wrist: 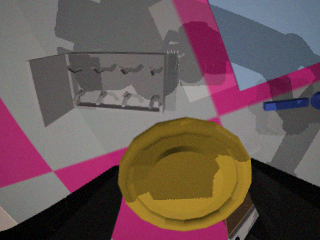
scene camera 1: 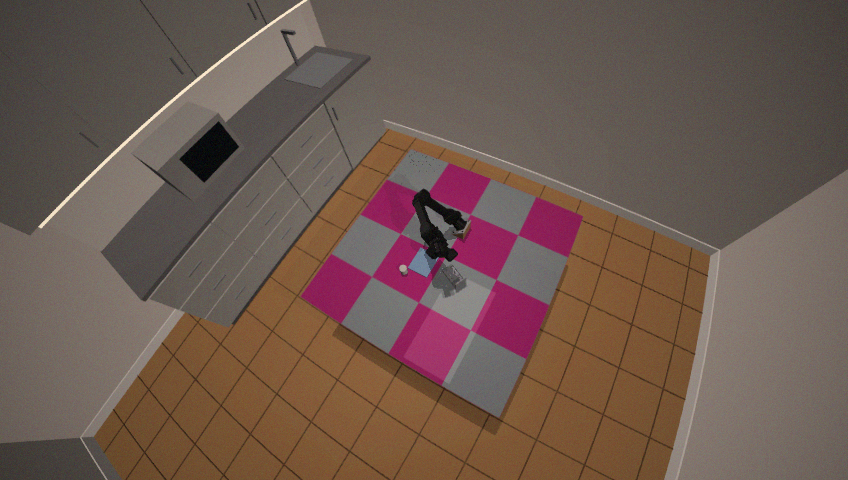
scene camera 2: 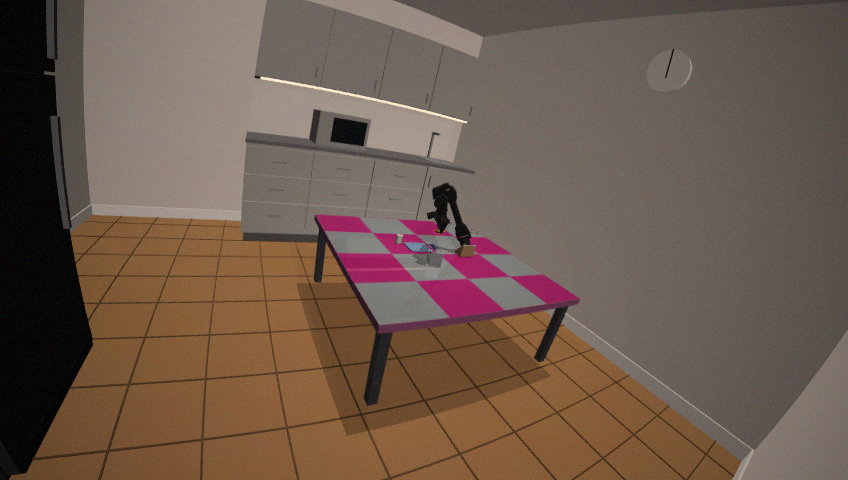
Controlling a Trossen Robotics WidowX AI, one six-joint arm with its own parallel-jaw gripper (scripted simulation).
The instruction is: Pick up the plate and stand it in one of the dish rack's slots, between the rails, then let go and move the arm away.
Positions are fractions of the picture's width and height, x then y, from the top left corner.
Labels:
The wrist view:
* gripper: 0.57, 0.71
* yellow plate: 0.58, 0.71, held by the gripper
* dish rack: 0.42, 0.34

